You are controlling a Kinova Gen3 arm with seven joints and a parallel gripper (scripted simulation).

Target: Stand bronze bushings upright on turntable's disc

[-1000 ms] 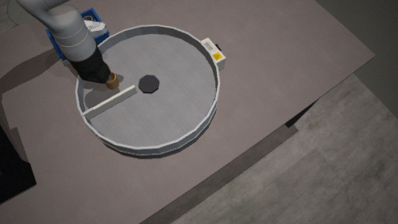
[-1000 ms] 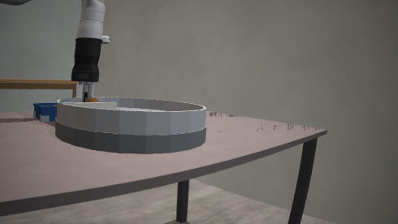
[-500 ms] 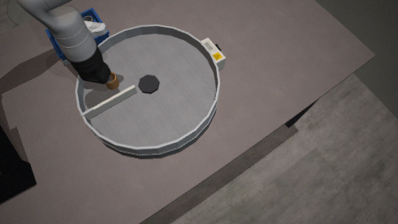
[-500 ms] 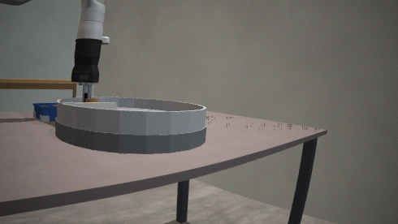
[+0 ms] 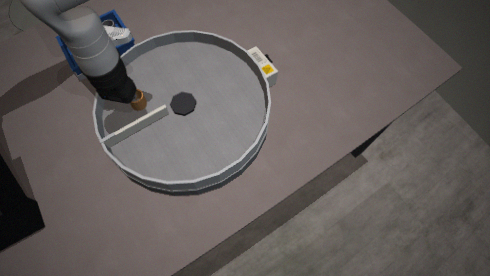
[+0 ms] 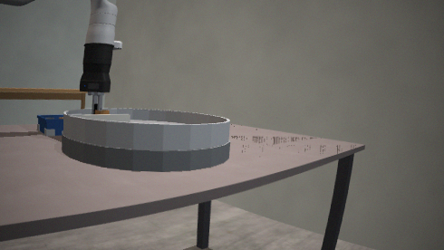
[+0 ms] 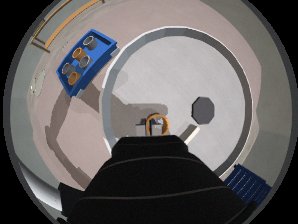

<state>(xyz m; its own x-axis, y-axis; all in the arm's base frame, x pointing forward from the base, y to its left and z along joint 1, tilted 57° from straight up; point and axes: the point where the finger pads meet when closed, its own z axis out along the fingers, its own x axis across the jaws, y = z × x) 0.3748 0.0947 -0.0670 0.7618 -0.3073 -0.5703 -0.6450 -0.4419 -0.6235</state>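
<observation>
Right now the crate is 3 cm behind my hand, 27 cm to the left of it and 7 cm below it. Round my hand: turntable disc: 11 cm ahead, 6 cm to the right, 4 cm below.
</observation>
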